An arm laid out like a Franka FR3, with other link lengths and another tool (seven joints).
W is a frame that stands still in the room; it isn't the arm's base.
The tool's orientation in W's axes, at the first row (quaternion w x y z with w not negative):
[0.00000, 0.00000, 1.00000, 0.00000]
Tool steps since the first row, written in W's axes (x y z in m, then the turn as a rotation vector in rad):
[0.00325, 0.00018, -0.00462, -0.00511, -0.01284, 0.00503]
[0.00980, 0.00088, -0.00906, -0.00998, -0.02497, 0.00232]
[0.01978, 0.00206, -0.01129, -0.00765, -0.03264, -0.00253]
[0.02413, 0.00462, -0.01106, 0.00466, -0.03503, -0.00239]
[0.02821, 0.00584, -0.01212, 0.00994, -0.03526, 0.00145]
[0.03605, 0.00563, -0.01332, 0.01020, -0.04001, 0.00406]
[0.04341, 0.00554, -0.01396, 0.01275, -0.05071, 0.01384]
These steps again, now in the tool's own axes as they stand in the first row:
[-0.00325, 0.00018, 0.00462, 0.00511, -0.01284, -0.00503]
[-0.00980, 0.00088, 0.00906, 0.00998, -0.02497, -0.00232]
[-0.01978, 0.00206, 0.01129, 0.00765, -0.03264, 0.00253]
[-0.02413, 0.00462, 0.01106, -0.00466, -0.03503, 0.00239]
[-0.02821, 0.00584, 0.01212, -0.00994, -0.03526, -0.00145]
[-0.03605, 0.00563, 0.01332, -0.01020, -0.04001, -0.00406]
[-0.04341, 0.00554, 0.01396, -0.01275, -0.05071, -0.01384]

